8 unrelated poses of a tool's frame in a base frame.
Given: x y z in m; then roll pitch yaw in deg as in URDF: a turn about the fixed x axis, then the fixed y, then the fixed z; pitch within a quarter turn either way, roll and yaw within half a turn.
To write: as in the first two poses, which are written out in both.
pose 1, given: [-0.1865, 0.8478, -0.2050, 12.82, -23.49, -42.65]
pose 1, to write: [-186.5, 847.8, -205.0, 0.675, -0.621, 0.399, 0.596, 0.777, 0.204]
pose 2, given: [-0.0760, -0.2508, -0.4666, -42.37, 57.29, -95.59]
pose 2, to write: [-76.0, -250.8, -466.6, -0.053, -0.538, -0.841, 0.791, 0.492, -0.364]
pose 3, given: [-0.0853, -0.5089, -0.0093, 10.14, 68.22, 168.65]
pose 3, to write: [-85.3, -508.9, -9.3, -0.364, 0.073, -0.929, -0.354, -0.933, 0.065]
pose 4, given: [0.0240, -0.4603, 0.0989, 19.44, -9.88, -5.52]
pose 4, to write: [24.0, -460.3, 98.9, 0.981, -0.095, 0.172, 0.034, 0.944, 0.328]
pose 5, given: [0.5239, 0.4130, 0.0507, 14.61, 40.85, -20.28]
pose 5, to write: [523.9, 413.0, 50.7, 0.710, -0.262, -0.654, 0.490, 0.850, 0.191]
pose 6, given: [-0.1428, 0.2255, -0.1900, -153.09, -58.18, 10.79]
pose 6, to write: [-142.8, 225.5, -190.0, 0.518, 0.099, 0.850, 0.545, -0.804, -0.239]
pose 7, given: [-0.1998, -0.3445, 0.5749, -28.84, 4.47, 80.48]
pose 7, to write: [-199.8, -344.5, 574.9, 0.165, 0.983, -0.078, -0.870, 0.108, -0.481]
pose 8, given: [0.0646, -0.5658, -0.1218, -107.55, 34.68, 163.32]
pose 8, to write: [64.6, -565.8, -121.8, -0.788, 0.236, -0.569, 0.606, 0.133, -0.784]
